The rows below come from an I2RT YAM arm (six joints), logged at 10 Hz.
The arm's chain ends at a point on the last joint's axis. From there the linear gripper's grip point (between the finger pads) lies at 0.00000 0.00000 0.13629 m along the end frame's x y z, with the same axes.
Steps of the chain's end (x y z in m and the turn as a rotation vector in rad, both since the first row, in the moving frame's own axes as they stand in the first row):
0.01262, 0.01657, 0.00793, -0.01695, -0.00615, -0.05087
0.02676, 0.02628, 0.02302, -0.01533, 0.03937, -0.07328
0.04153, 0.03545, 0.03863, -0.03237, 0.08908, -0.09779
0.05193, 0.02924, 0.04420, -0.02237, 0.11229, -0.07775
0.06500, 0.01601, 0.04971, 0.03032, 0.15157, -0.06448
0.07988, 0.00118, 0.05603, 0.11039, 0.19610, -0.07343
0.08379, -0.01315, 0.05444, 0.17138, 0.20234, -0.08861
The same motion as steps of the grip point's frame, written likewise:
0.01184, 0.01890, 0.00791, -0.01695, -0.00615, -0.05087
0.03220, 0.02817, 0.02290, -0.01533, 0.03937, -0.07328
0.05385, 0.03926, 0.03802, -0.03237, 0.08908, -0.09779
0.06730, 0.03169, 0.04331, -0.02237, 0.11229, -0.07775
0.08543, 0.01123, 0.04809, 0.03032, 0.15157, -0.06448
0.10581, -0.01470, 0.05260, 0.11039, 0.19610, -0.07343
0.10998, -0.03742, 0.04968, 0.17138, 0.20234, -0.08861

